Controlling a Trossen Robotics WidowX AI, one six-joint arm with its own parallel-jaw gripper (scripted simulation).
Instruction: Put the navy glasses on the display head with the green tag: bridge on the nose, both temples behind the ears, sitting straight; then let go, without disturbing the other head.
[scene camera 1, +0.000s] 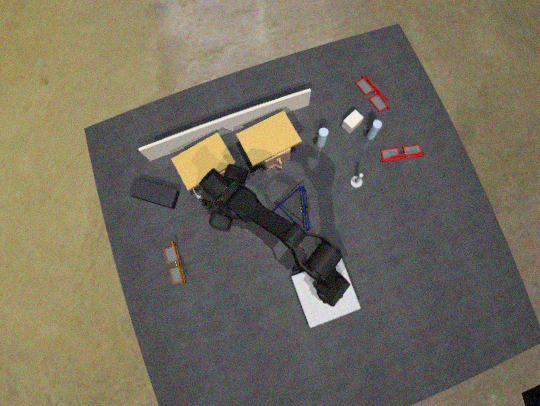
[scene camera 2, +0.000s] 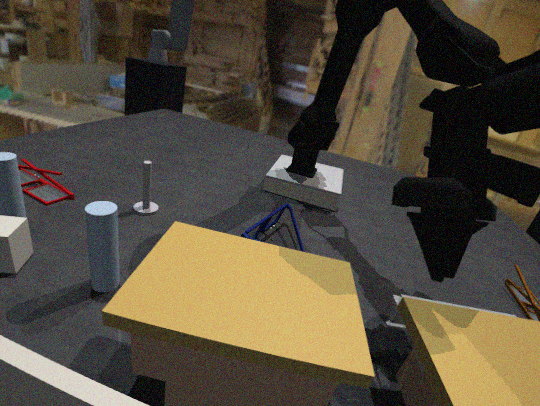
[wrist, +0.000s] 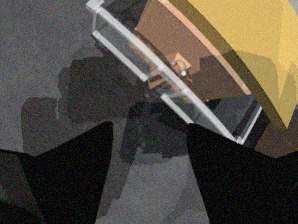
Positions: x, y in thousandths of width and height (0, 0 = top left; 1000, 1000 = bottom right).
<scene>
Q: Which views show the dark case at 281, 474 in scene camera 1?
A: Scene camera 1 only.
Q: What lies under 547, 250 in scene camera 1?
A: A white board.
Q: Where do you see my gripper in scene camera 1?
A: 416, 477
</scene>
